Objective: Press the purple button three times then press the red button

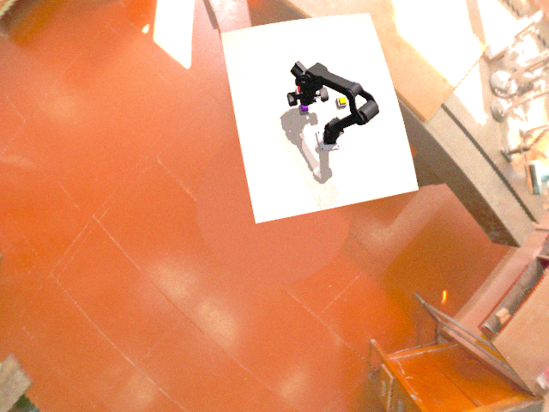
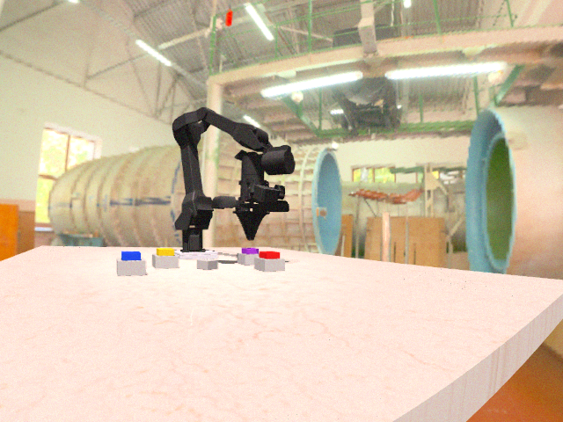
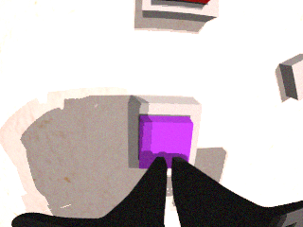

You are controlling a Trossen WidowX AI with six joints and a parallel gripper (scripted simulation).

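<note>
Now: gripper tip 30 mm above the purple button. The rest, counted from my gripper tip: small grey block 120 mm to the right, 60 mm ahead, 50 mm below; then red button 110 mm ahead, 30 mm below; then yellow button 200 mm to the right, 30 mm below, 30 mm ahead.
</note>
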